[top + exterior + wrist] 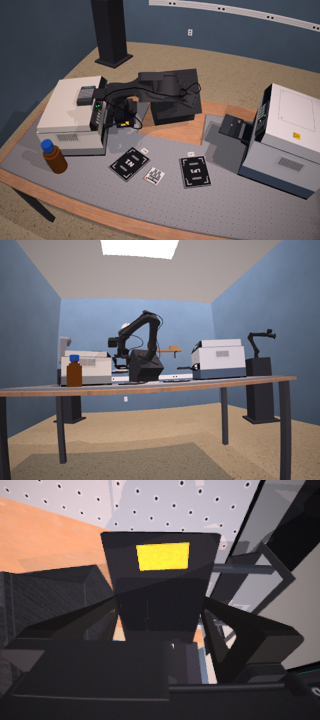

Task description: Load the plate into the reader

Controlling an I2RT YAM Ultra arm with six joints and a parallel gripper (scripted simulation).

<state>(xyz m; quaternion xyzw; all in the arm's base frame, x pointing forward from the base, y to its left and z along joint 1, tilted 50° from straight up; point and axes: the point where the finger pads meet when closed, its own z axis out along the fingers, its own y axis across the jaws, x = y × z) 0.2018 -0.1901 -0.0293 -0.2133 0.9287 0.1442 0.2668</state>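
My hand is 40 mm past the white well plate, 30 mm to the left of it and 30 mm above it. From my hand the other things lie so: LP1 tag (50 mm behind, 350 mm to the left, 130 mm below); then brown capped bottle (370 mm ahead, 160 mm to the right, 20 mm below); then lid (right at my hand).
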